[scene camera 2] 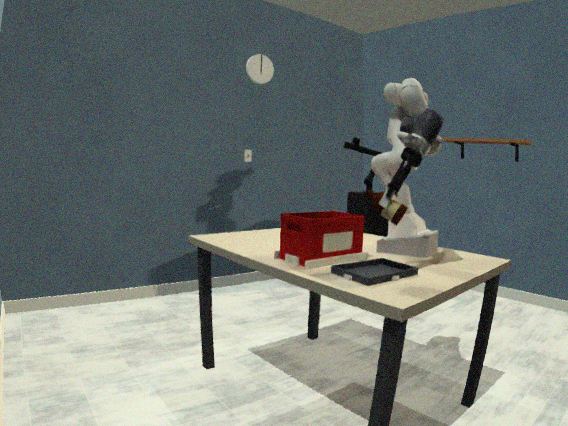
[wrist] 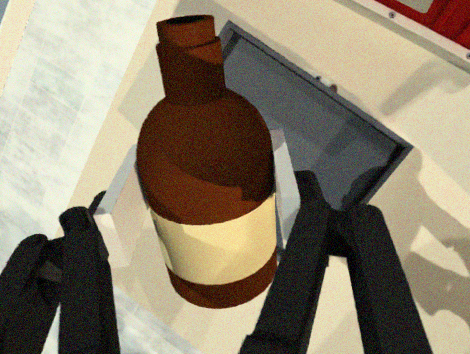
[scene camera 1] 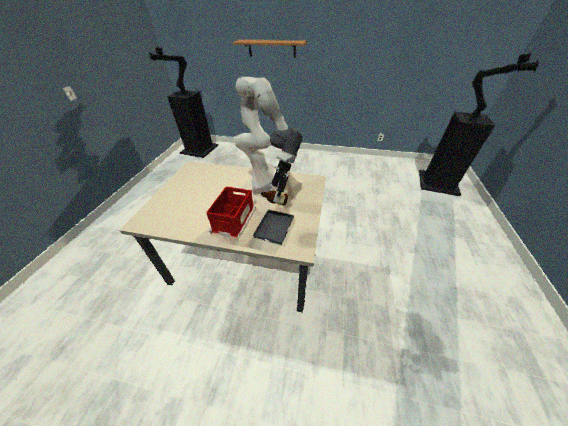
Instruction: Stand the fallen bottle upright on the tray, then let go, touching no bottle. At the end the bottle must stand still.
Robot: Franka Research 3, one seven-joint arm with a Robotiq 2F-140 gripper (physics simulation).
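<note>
The brown bottle [scene camera 1: 271, 196] [scene camera 2: 399, 215] [wrist: 205, 135] with a cream label is off the table, behind the tray and well above table height. It is tilted, its base toward the lower right in scene camera 2. Its neck is largely hidden there. My gripper [scene camera 1: 280, 197] [scene camera 2: 392, 204] [wrist: 209, 159] is shut on the bottle, one pale pad on each side of its body near the label. The dark shallow tray [scene camera 1: 274, 227] [scene camera 2: 374, 271] [wrist: 320, 120] lies flat on the table, apart from the bottle. In the wrist view it shows beyond the bottle.
A red crate [scene camera 1: 226, 221] [scene camera 2: 320, 239] [wrist: 450, 22] stands beside the tray on the table [scene camera 1: 180, 200] [scene camera 2: 240, 244]. The white arm's base is at the back of the table. Two black pedestals [scene camera 1: 191, 122] [scene camera 1: 456, 150] with small arms stand off the table.
</note>
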